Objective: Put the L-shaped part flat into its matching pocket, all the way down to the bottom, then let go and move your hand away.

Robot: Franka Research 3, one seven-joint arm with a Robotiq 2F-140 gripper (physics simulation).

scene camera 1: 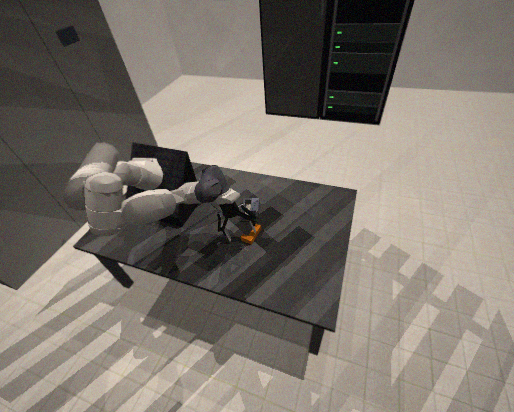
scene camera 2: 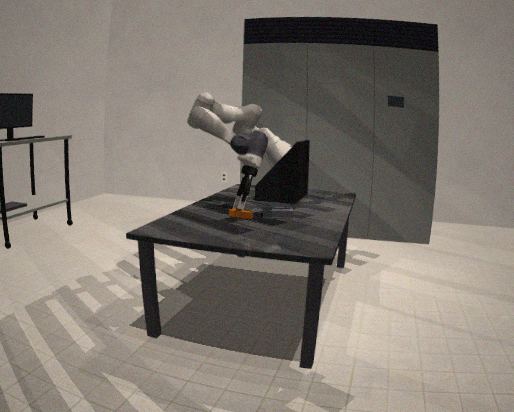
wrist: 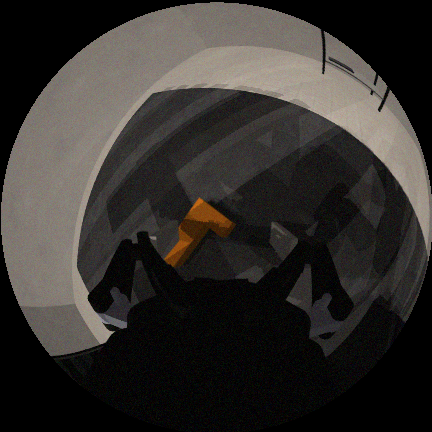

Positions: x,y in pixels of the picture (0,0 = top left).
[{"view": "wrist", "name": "my gripper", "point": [224,231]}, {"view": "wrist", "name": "orange L-shaped part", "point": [202,216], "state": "on the table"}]
